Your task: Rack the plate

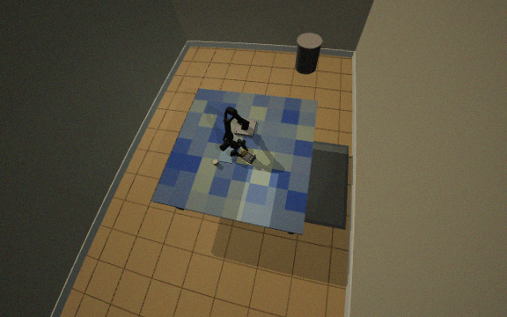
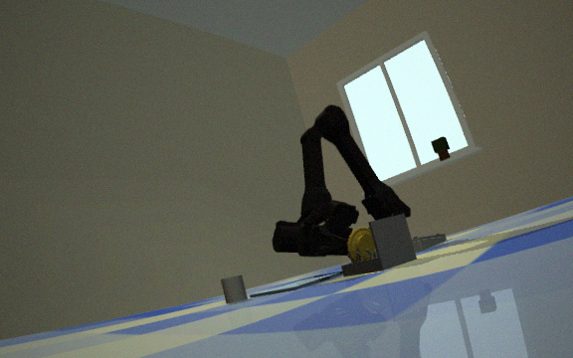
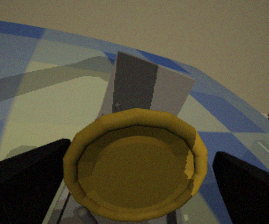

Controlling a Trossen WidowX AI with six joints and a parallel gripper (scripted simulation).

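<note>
The yellow plate is 10 mm behind my gripper tip and 10 mm to the right of it. Also, from my gripper tip: light-blue mat (20 mm ahead, 180 mm to the right, 50 mm below); then dish rack (10 mm ahead, 20 mm to the left, 30 mm below); then cup (120 mm ahead, 250 mm to the right, 30 mm below).
</note>
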